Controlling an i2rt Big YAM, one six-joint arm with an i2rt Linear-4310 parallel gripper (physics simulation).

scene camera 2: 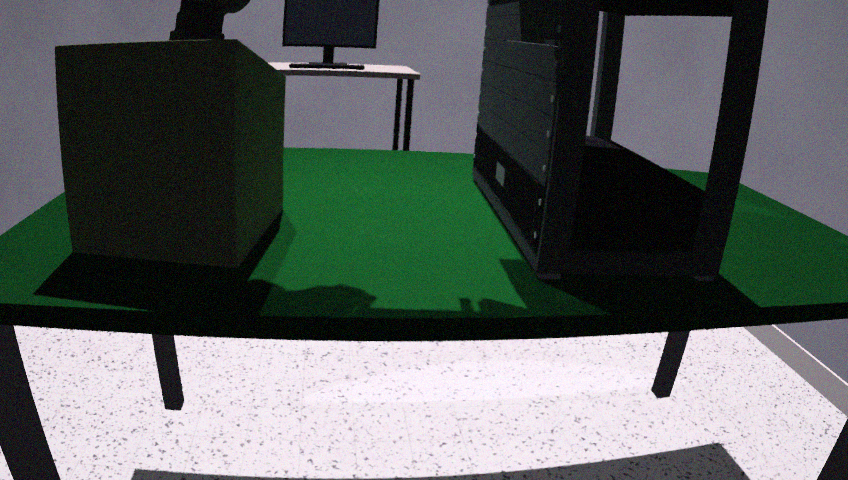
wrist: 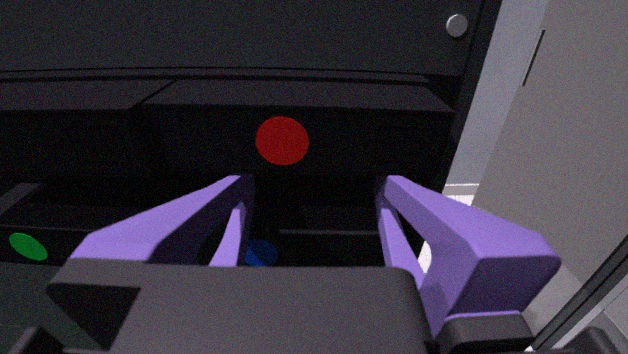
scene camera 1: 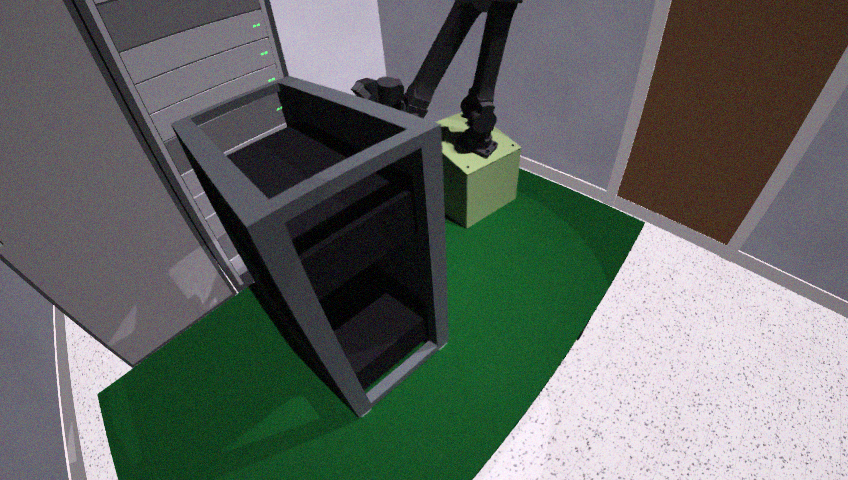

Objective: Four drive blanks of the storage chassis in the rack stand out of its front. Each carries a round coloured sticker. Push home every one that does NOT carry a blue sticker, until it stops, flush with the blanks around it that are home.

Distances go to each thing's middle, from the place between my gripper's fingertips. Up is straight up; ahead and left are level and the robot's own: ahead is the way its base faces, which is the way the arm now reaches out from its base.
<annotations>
Now: hand 180 mm short of the rack point(scene camera 1: 339, 217), 140 mm to the right of it and 140 mm above it.
</annotations>
